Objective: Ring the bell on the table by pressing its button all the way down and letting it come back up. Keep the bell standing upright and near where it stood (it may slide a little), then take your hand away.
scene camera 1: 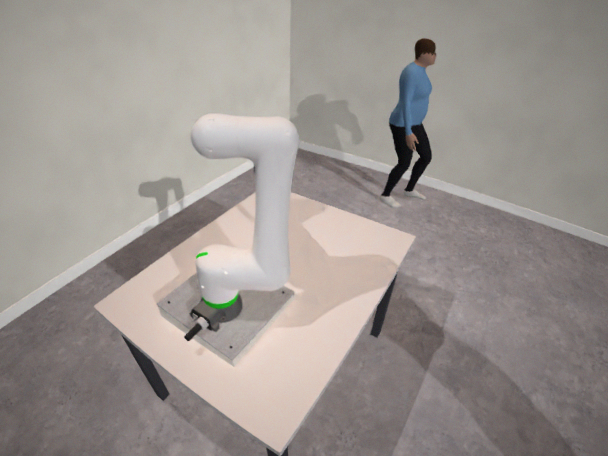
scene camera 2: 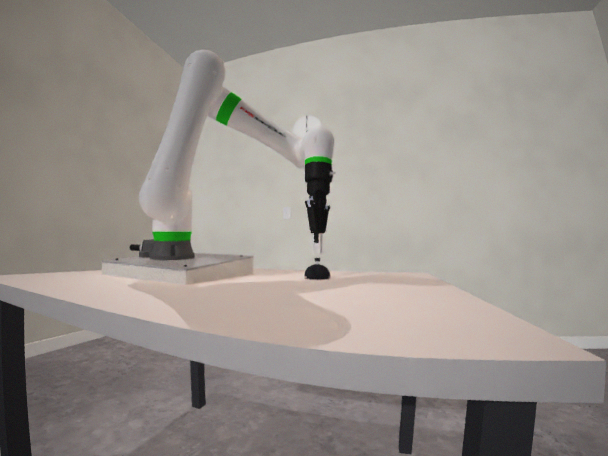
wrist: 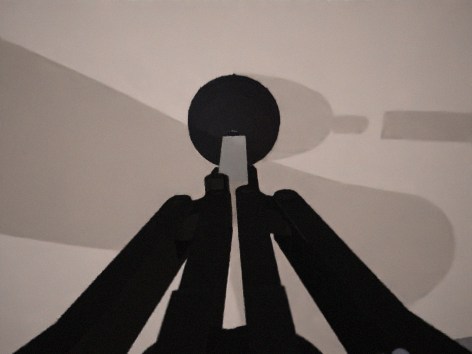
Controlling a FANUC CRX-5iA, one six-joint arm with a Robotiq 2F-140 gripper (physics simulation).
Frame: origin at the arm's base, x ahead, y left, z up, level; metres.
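Seen in the pictures: gripper, fingertip midpoint: (scene camera 2: 317, 253) (wrist: 235, 154); arm's base at its link origin: (scene camera 1: 221, 305) (scene camera 2: 172, 257).
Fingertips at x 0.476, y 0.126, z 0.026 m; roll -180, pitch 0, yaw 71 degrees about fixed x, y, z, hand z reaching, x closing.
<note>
Offsets run from my fingertips to a thing's top centre. Level surfaces: height alone.
The bell {0.000 m ahead, 0.003 m right, 0.015 m down} (scene camera 2: 317, 273) (wrist: 234, 102) is a black dome standing upright on the table {0.081 m down} (scene camera 1: 320, 360) (scene camera 2: 450, 325). Its small dark button {0.000 m ahead, 0.003 m right, 0.015 m down} (scene camera 2: 317, 259) stands up at the top, with a short stem below it. My gripper (scene camera 2: 317, 247) (wrist: 235, 154) is shut and empty, pointing straight down over the bell. Its pale fingertips are close above the button, with a small gap between them. In the wrist view the fingertips hide most of the button, and the tip's shadow lies apart from the button's shadow. In scene camera 1 the bell and gripper do not show; the arm is in front.
The arm's base stands on a grey mounting plate (scene camera 1: 250, 327) (scene camera 2: 215, 270) on the table. A person (scene camera 1: 414, 100) in a blue top and black trousers stands on the floor beyond the table, near the wall. The arm's shadow falls across the table top.
</note>
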